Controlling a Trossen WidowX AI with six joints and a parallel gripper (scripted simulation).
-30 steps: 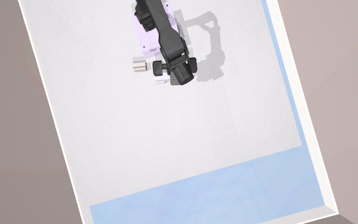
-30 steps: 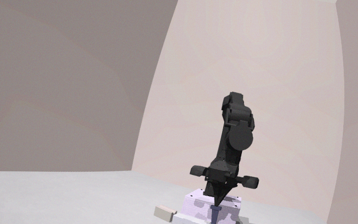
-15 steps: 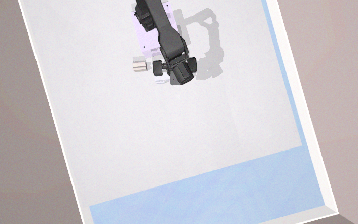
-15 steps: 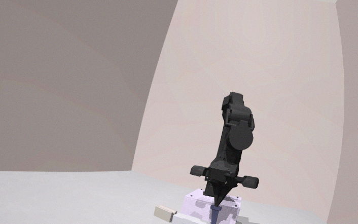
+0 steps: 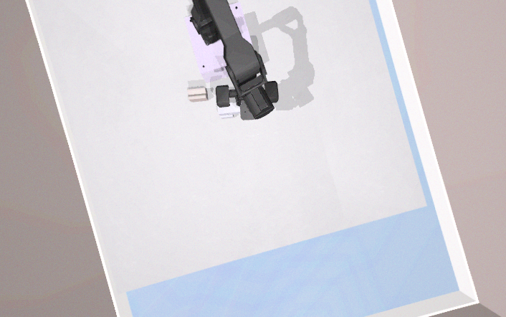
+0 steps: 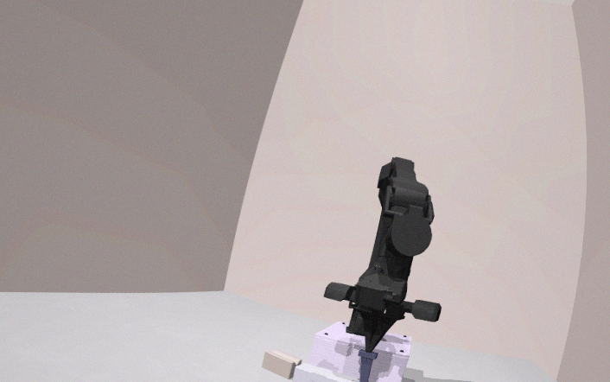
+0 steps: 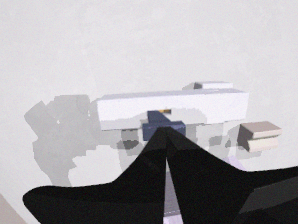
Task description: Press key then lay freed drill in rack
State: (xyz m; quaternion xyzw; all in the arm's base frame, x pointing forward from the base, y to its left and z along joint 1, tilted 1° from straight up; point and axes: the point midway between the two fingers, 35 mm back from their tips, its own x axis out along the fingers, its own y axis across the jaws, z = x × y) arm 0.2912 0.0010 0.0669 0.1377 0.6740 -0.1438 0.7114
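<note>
Right now the key is 30 mm below my gripper tip. From my gripper tip the other things lie so: housing block: 20 mm behind, 20 mm to the right, 90 mm below; drill: 20 mm behind, 40 mm to the right, 80 mm below; rack: 150 mm behind, 150 mm to the right, 120 mm below.
</note>
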